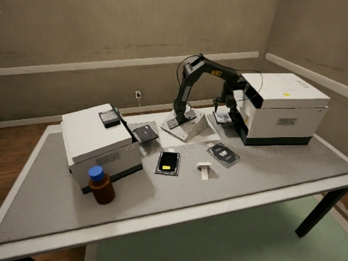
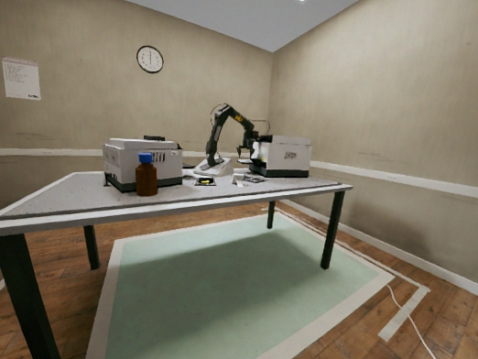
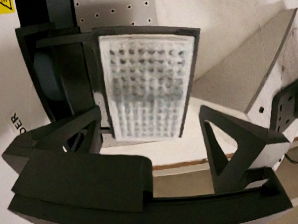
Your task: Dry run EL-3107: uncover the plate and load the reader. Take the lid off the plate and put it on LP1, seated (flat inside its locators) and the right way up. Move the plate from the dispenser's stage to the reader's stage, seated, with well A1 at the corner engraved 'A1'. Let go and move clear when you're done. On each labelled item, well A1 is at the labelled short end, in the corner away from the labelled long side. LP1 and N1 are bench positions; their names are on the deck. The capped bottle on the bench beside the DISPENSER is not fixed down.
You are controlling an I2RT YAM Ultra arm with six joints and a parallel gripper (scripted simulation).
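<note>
Now: hand 3 cm above the clear well plate. Round my hand: lid 20 cm ahead, 43 cm to the right, 12 cm below; brown capped bottle 32 cm ahead, 76 cm to the right, 2 cm below; LP1 pad 20 cm ahead, 43 cm to the right, 13 cm below.
</note>
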